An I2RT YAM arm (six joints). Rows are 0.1 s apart.
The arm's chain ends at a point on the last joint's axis. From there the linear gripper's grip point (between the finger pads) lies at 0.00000 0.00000 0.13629 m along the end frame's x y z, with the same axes.
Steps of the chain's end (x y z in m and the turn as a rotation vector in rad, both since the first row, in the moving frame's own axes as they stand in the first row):
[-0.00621 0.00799 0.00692 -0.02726 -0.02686 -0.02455]
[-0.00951 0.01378 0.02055 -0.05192 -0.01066 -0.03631]
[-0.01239 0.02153 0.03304 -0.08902 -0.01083 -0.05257]
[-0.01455 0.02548 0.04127 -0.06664 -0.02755 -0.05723]
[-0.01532 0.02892 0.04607 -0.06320 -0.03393 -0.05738]
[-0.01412 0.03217 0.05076 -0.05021 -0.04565 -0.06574]
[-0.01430 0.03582 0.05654 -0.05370 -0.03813 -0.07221]
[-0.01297 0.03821 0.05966 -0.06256 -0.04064 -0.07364]
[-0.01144 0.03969 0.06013 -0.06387 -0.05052 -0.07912]
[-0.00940 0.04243 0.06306 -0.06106 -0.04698 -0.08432]
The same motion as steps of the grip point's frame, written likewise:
[-0.00982 0.01175 0.00682 -0.02726 -0.02686 -0.02455]
[-0.01083 0.02088 0.02036 -0.05192 -0.01066 -0.03631]
[-0.01354 0.03368 0.03249 -0.08902 -0.01083 -0.05257]
[-0.01804 0.03466 0.04092 -0.06664 -0.02755 -0.05723]
[-0.01969 0.03765 0.04572 -0.06320 -0.03393 -0.05738]
[-0.02011 0.03921 0.05045 -0.05021 -0.04565 -0.06574]
[-0.01922 0.04331 0.05624 -0.05370 -0.03813 -0.07221]
[-0.01819 0.04692 0.05928 -0.06256 -0.04064 -0.07364]
[-0.01797 0.04865 0.05968 -0.06387 -0.05052 -0.07912]
[-0.01544 0.05100 0.06266 -0.06106 -0.04698 -0.08432]

